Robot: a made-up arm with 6 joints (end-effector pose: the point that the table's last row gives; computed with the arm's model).
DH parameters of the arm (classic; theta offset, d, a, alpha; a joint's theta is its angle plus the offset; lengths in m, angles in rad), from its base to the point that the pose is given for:
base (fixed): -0.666 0 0.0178 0
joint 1: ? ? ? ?
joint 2: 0.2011 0 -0.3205 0
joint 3: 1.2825 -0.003 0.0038 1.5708
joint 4: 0 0.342 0 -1.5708
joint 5: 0 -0.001 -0.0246 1.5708
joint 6: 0 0.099 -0.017 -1.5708
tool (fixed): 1.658 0.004 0 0
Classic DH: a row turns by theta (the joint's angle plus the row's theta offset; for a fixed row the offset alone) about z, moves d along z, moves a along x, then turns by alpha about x.
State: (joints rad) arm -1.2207 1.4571 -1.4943 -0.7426 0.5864 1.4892
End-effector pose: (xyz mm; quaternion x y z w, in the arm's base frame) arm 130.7 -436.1 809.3 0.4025 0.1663 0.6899 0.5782
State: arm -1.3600 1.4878 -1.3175 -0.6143 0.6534 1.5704
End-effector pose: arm 68.5 -453.6 707.0 0.4494 -0.0096 0.6647 0.5968
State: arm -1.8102 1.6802 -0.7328 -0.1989 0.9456 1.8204
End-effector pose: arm -89.0 -288.9 393.8 0.4691 -0.6169 0.3293 0.5395
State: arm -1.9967 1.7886 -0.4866 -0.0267 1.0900 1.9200
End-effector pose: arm -77.1 -155.1 331.5 0.4044 -0.8060 0.1036 0.4197
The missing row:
joint 1: 0.666 0.449 -0.028 -1.5708
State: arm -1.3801 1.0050 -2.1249 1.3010 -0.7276 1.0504
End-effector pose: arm -82.6 -19.2 1117.2 -0.8006 0.1128 0.4513 0.3777
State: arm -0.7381 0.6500 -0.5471 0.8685 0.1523 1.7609
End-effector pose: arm 149.9 -165.1 671.6 -0.1301 -0.4929 0.8218 0.2548
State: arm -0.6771 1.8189 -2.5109 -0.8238 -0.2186 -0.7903
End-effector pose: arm 356.3 -226.7 1057.1 0.2724 0.8503 -0.1777 0.4138
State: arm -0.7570 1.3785 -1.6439 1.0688 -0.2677 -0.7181
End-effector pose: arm 245.0 -296.7 951.6 0.1024 0.5413 0.6820 0.4811
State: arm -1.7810 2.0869 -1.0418 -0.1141 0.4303 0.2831
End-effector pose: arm -82.1 -436.1 319.0 0.7042 -0.1035 0.6807 0.1733
